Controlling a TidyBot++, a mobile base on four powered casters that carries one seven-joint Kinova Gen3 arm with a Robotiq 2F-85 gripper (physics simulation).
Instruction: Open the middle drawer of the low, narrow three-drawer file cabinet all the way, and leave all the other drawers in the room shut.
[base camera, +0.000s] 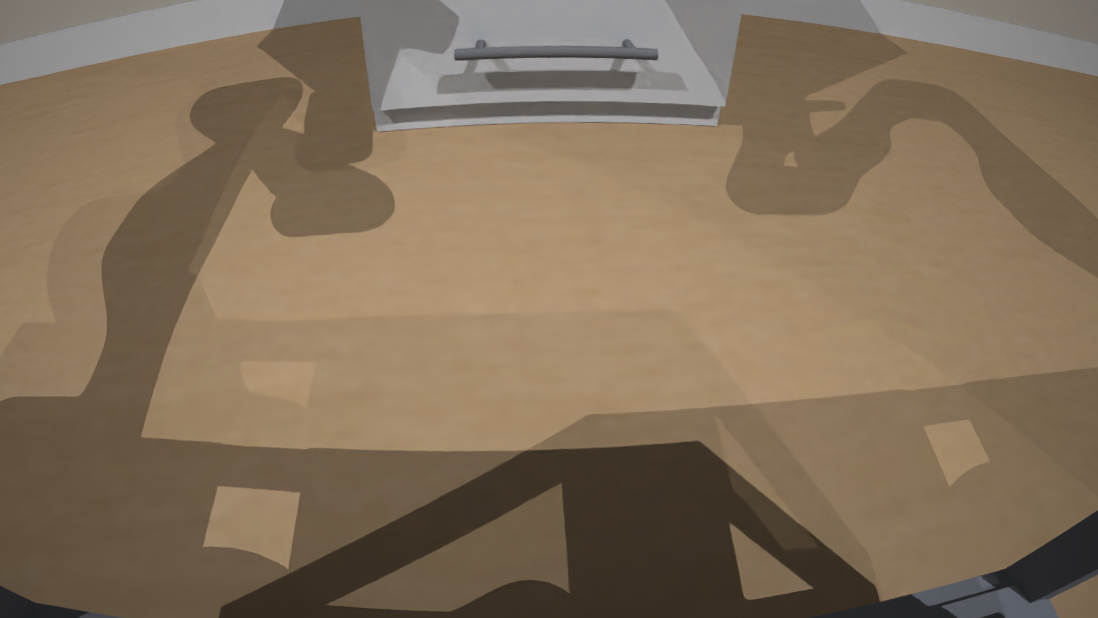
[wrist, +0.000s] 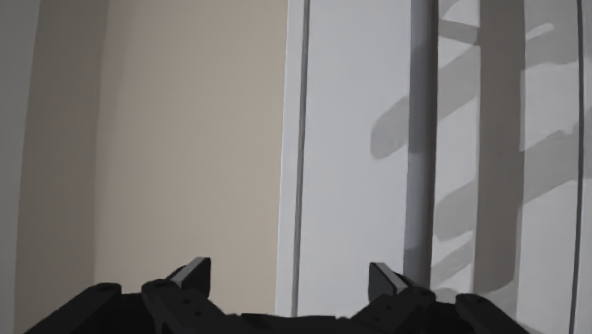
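Note:
The white file cabinet stands against the wall. The wrist view is turned sideways, with the cabinet's top edge to the left. The top drawer's front and its grey bar handle show there. A dark seam at the right borders a thin strip of the middle drawer, whose handle does not show. In the base view the bottom drawer's bar handle shows above the base strip. No drawer is visibly pulled out. My gripper is open and empty in front of the cabinet; the top handle runs behind its right finger.
The beige wall fills the left of the wrist view. In the base view, white skirting runs on both sides of the cabinet, and the wooden floor carries shadows of the arm and base. Dark base parts show at the bottom corners.

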